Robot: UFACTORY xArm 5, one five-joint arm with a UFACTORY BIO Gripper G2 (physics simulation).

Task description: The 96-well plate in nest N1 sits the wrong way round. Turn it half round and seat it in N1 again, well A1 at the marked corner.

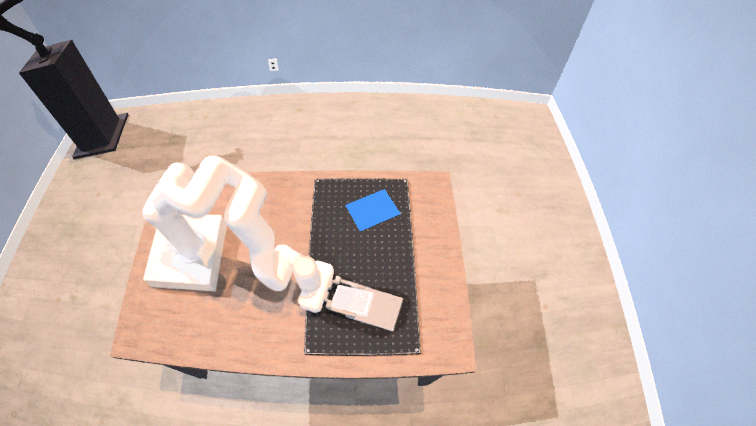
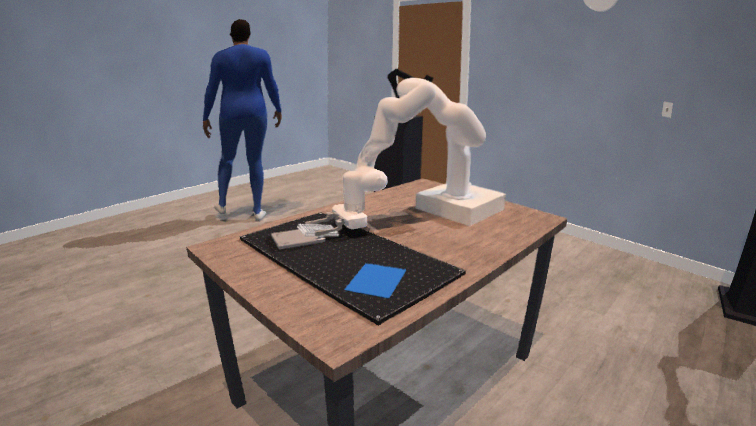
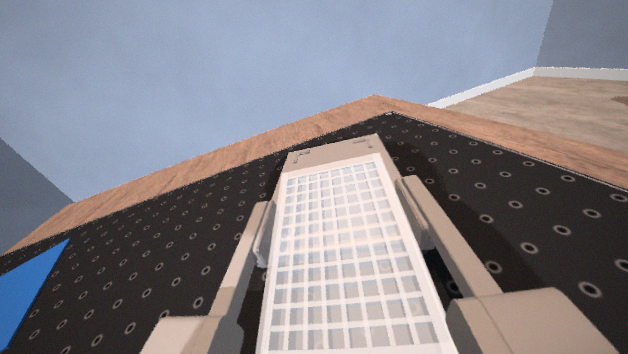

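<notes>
The white 96-well plate [image 1: 350,300] [image 2: 317,228] [image 3: 345,270] lies lengthwise between the fingers and overlaps the arm-side part of the beige nest [image 1: 385,311] [image 2: 293,239] [image 3: 332,152]. The nest's far end, with raised corner brackets, shows beyond the plate. My gripper [image 1: 361,301] [image 2: 313,227] [image 3: 339,222] is shut on the plate, one finger pad along each long side. The nest's A1 label and the plate's well markings cannot be made out. Whether the plate touches the nest cannot be told.
A blue flat sheet [image 1: 372,210] [image 2: 375,280] [image 3: 30,285] lies on the black perforated board [image 1: 359,254] [image 2: 417,269], on the wooden table [image 1: 211,338] [image 2: 476,246]. A person in blue [image 2: 243,95] stands beyond the table. A black pedestal [image 1: 68,100] stands on the floor.
</notes>
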